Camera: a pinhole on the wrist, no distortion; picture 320 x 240 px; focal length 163.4 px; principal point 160.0 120.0 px. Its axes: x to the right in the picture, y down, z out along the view. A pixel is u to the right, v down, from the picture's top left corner.
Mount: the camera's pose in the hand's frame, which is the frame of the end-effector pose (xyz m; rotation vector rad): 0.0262 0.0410 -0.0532 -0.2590 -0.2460 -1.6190
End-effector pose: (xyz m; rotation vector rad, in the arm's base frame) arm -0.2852 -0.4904 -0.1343 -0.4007 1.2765 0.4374
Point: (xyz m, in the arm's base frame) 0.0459 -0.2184 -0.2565
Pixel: 199.8 193.9
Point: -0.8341 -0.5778 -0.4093
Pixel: behind the camera
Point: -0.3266 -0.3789 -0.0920
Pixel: 100.0 9.1
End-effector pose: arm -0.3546 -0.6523 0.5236 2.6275 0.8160 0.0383
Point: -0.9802 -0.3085 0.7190
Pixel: behind the camera
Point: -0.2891 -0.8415 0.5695
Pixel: 16.0 7.3
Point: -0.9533 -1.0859 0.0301
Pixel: outside the picture
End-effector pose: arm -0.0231 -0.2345 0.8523 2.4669 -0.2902 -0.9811
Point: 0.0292 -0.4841 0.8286
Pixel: 36.9 223.3
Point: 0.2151 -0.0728 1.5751
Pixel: behind the camera
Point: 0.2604 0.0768 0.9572
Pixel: behind the camera
